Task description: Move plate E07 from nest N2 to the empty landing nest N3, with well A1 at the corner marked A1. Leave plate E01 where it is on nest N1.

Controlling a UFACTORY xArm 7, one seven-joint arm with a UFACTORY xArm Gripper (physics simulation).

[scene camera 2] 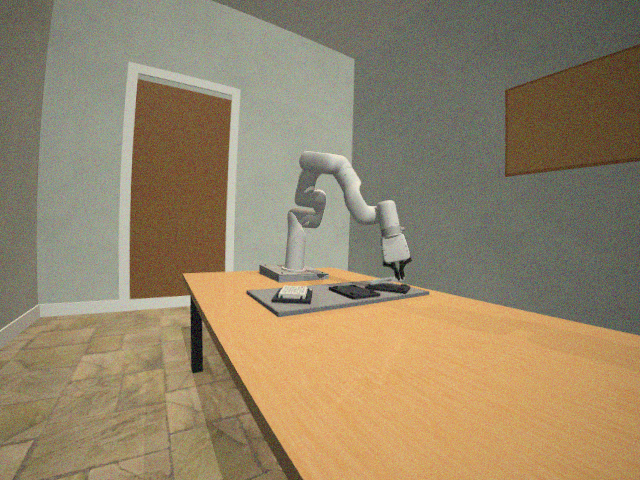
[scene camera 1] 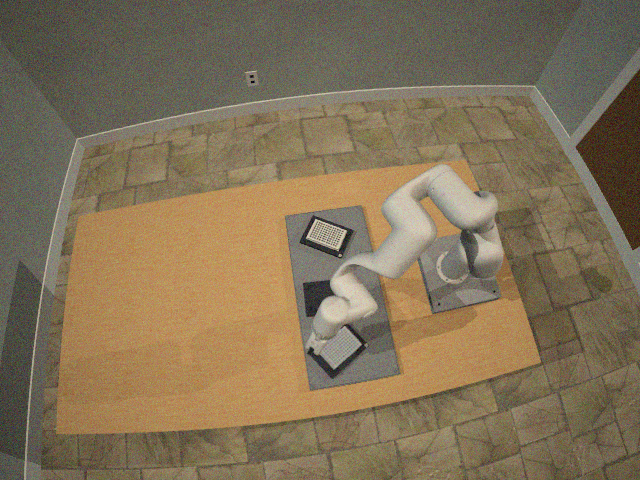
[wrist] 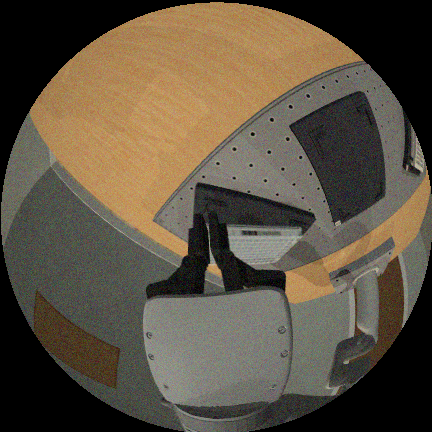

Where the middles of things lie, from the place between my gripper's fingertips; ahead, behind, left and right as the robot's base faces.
The nest (scene camera 1: 314,292) lies 40 mm behind my hand, 180 mm to the right of it and 40 mm below it.
